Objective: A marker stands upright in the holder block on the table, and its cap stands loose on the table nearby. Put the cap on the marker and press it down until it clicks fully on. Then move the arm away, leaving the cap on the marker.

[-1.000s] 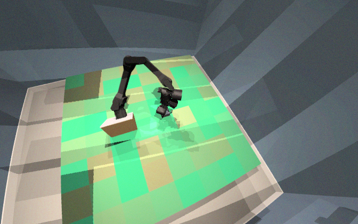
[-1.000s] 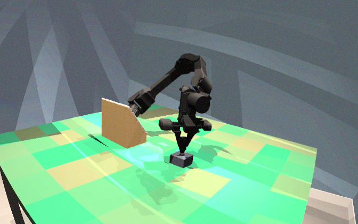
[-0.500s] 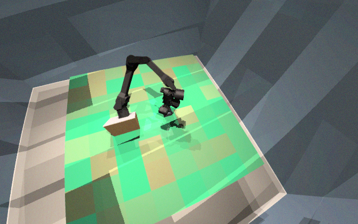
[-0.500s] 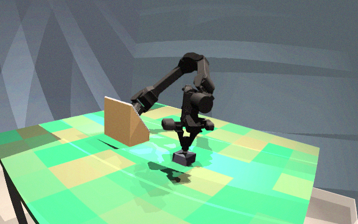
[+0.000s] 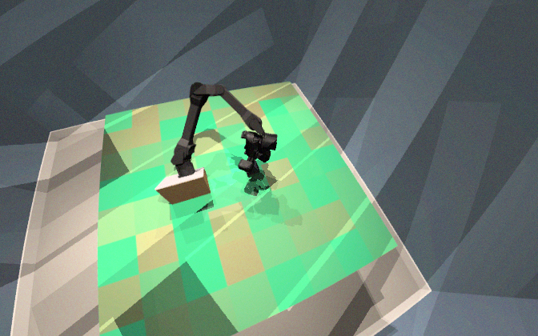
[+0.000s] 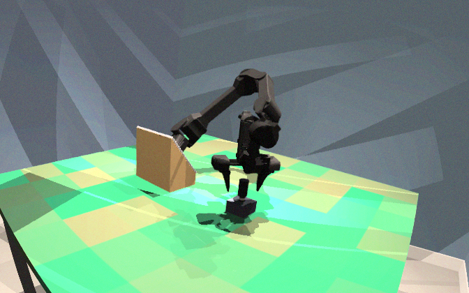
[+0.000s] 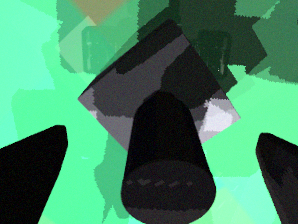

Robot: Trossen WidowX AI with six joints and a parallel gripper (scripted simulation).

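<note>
The dark cap lies 10 mm above my gripper tip. Round my gripper tip: grey holder block 50 mm below.
</note>
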